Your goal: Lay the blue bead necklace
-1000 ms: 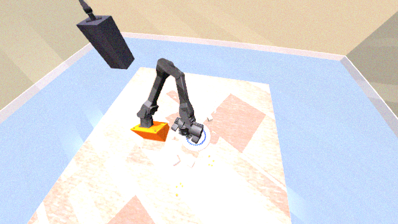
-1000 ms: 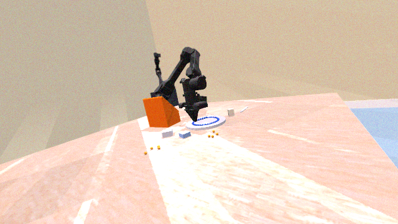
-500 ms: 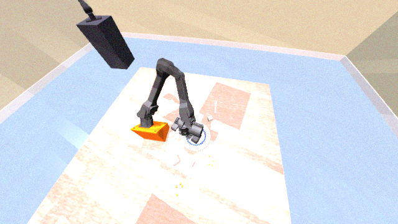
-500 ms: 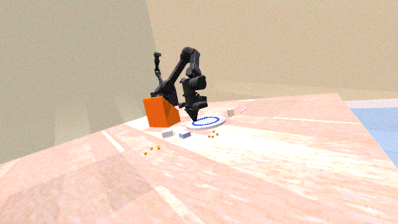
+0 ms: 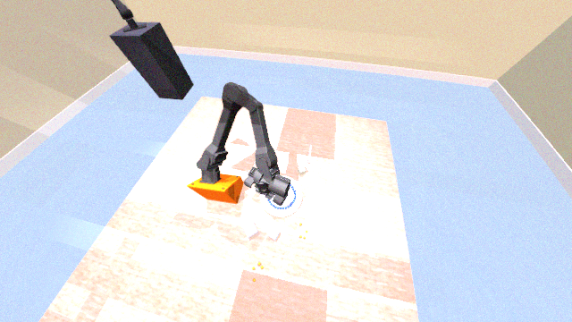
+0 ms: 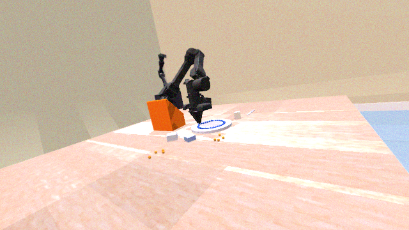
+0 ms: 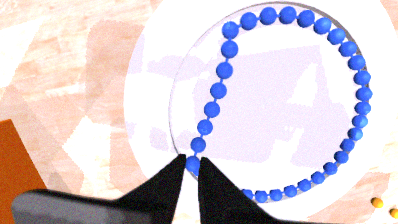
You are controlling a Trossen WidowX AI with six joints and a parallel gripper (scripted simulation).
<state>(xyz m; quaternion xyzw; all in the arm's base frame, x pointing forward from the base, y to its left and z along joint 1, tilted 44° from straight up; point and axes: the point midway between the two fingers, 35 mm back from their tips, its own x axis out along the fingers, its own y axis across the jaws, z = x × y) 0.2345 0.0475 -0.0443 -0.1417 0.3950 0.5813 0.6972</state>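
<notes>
Now: the round white bead board 6 cm ahead of my gripper tip, 1 cm to the left of it and 1 cm below it. From my gripper tip the other things lie so: white block 4 cm behind, 16 cm to the right, 1 cm below; light blue cube 6 cm ahead, 16 cm to the right, 1 cm below; beige cube 15 cm ahead, 15 cm to the left.
</notes>
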